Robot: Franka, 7 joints.
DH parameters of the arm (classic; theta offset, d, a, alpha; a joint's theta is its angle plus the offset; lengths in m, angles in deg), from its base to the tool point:
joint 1: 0 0.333 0 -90
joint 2: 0 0 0 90
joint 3: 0 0.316 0.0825 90
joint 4: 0 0 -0.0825 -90
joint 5: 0 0.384 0 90
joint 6: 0 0 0.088 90
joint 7: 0 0.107 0 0
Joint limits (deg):
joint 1: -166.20..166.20
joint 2: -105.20..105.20
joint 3: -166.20..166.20
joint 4: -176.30..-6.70
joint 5: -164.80..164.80
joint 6: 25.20..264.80
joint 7: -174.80..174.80
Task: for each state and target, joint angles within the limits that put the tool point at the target. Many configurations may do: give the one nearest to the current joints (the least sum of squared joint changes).
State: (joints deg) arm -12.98 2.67 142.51 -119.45 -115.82 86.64 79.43
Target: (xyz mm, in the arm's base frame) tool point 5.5 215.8 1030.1
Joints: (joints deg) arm -14.64 42.39 166.20 -89.60 -133.83 84.06 79.43
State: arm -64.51 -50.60 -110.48 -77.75 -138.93 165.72 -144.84
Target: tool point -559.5 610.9 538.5
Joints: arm -66.35 -65.92 -115.56 -33.52 -140.08 138.04 -144.84
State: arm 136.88 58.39 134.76 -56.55 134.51 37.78 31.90
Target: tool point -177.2 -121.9 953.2
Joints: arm 144.09 39.78 134.08 -80.78 125.12 27.57 31.90
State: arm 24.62 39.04 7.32 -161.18 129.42 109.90 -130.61
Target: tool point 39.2 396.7 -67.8
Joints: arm 44.86 63.79 21.62 -129.42 132.80 109.05 -130.61
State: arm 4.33 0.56 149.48 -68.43 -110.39 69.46 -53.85
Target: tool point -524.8 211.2 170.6
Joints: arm 4.82 -43.59 165.28 -113.87 -98.78 74.82 -53.85
